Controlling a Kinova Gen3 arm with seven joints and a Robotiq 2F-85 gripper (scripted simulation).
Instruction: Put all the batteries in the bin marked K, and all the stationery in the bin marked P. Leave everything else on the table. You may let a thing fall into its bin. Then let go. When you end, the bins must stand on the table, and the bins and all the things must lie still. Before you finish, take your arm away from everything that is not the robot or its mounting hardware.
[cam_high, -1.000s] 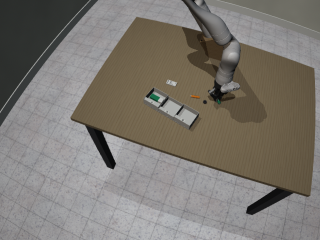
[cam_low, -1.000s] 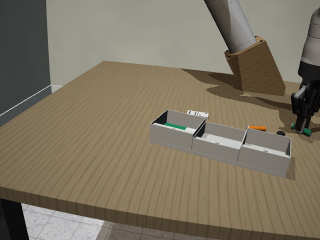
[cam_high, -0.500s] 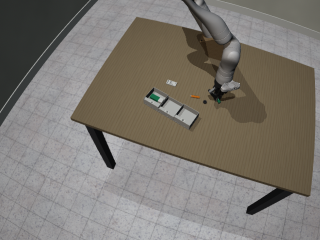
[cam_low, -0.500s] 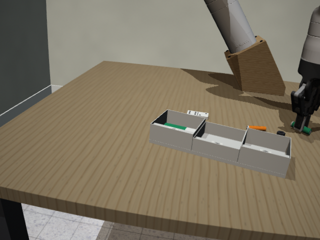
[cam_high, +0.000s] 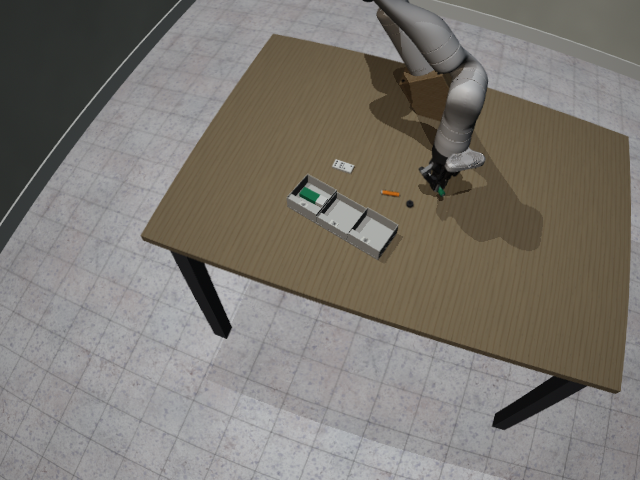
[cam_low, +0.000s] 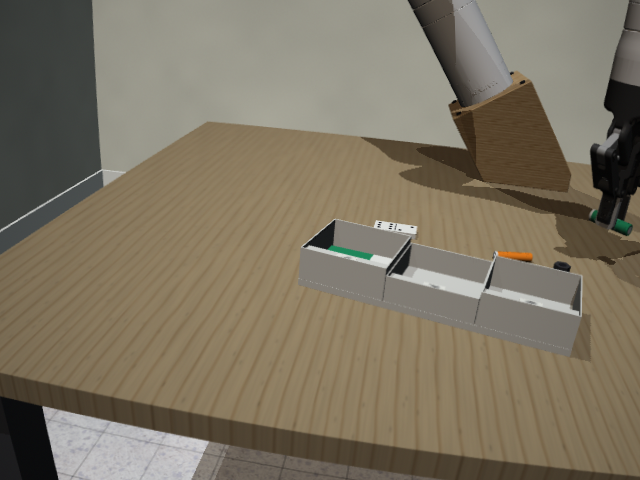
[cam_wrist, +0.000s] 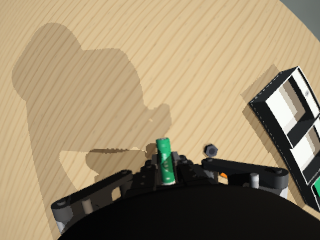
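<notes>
My hand is 140 mm short of the three joined grey bins, 190 mm to the left of it and 50 mm above it. The rest, counted from my hand: black nut (40 mm ahead, 50 mm to the right, 60 mm below); green battery (20 mm below); orange battery (30 mm ahead, 110 mm to the right, 60 mm below).
</notes>
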